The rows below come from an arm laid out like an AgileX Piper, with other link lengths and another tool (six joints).
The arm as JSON. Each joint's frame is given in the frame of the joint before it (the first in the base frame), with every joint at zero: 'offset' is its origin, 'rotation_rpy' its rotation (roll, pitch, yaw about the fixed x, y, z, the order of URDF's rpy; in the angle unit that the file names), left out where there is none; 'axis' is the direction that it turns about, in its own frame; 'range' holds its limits. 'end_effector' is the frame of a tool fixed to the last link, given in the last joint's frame.
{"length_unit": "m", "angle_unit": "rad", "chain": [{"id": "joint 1", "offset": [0.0, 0.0, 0.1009], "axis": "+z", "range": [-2.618, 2.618]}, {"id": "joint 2", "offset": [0.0, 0.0, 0.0], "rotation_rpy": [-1.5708, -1.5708, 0.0], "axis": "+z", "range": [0.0, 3.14]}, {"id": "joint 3", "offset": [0.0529, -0.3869, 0.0], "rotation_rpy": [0.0, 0.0, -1.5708], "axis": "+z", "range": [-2.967, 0.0]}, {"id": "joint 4", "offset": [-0.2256, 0.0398, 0.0], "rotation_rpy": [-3.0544, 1.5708, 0.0], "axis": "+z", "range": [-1.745, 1.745]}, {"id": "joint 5", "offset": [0.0, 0.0, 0.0], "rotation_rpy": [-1.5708, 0.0, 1.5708], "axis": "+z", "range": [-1.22, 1.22]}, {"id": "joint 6", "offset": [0.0, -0.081, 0.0], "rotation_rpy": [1.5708, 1.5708, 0.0], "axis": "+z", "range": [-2.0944, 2.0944]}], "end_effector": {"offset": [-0.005, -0.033, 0.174], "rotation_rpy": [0.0, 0.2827, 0.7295]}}
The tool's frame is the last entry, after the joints.
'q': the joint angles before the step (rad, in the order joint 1, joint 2, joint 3, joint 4, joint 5, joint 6). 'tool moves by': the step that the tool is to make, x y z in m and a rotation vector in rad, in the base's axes. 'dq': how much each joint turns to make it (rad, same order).
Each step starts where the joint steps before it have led.
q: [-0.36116 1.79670 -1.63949 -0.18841 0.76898 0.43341]
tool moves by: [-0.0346 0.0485 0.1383 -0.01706 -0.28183 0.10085]
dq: [-0.00014 -0.20987 -0.06109 0.18857 -0.00804 -0.13672]
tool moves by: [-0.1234 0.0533 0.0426 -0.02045 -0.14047 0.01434]
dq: [0.00010 -0.36672 0.30318 0.04251 -0.07493 -0.01271]
